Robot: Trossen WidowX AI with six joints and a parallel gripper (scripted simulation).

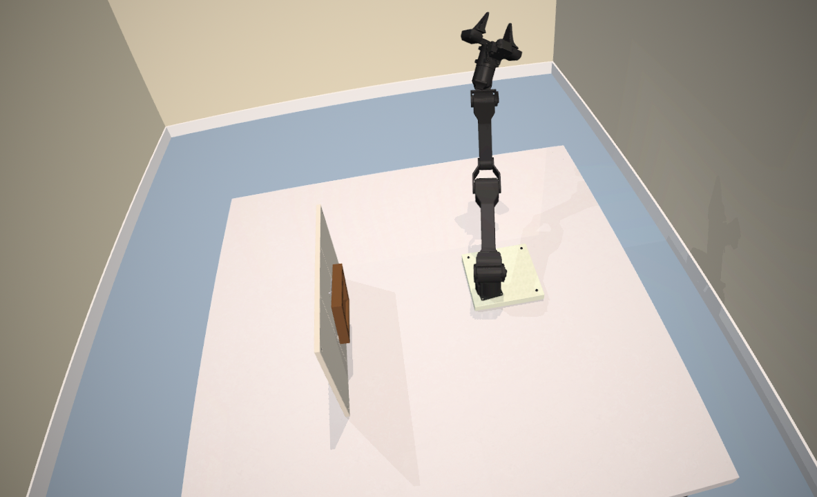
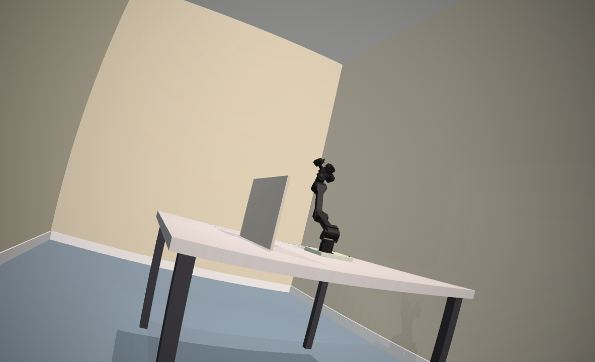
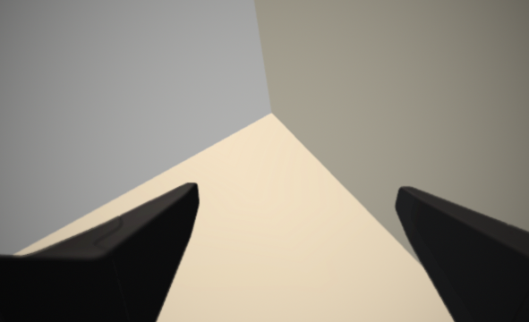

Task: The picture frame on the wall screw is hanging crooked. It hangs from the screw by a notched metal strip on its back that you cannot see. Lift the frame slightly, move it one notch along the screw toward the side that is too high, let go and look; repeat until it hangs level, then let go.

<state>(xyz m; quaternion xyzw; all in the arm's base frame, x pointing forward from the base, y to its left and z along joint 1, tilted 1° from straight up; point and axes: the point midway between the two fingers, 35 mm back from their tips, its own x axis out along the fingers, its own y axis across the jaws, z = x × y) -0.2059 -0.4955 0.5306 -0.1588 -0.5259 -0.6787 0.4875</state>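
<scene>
Now: gripper tip 630 mm short of the picture frame, 530 mm to the right of it and 430 mm above it. The rest, counted from my gripper tip: grey panel 640 mm ahead, 540 mm to the left, 440 mm below.
</scene>
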